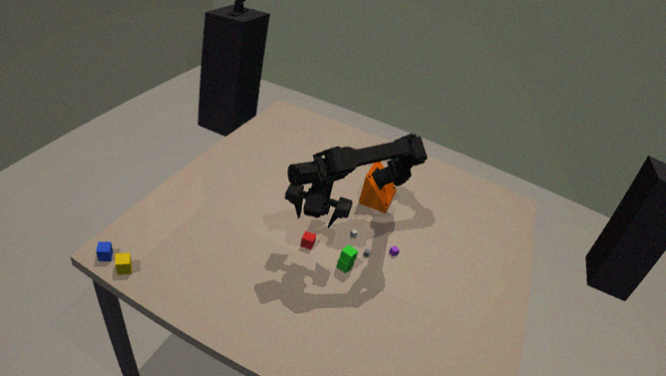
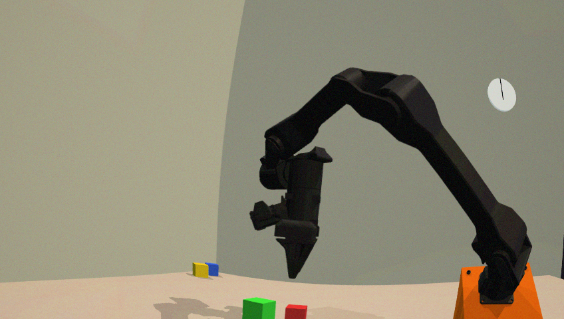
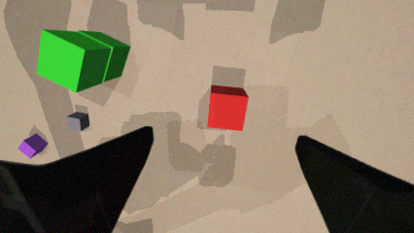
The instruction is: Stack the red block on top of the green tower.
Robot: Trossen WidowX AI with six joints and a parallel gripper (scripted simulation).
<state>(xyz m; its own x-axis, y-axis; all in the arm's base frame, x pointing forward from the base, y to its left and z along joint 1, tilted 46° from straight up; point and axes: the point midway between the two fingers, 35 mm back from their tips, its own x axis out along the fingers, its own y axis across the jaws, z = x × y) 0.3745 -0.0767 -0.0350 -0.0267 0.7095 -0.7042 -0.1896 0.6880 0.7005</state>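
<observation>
My gripper tip is now 1 cm past the red block, 1 cm to the left of it and 8 cm above it. The rest, counted from my gripper tip: purple block 13 cm behind, 24 cm to the left, 9 cm below; then grey block 7 cm behind, 17 cm to the left, 9 cm below; then white block 14 cm behind, 10 cm to the left, 9 cm below.
</observation>
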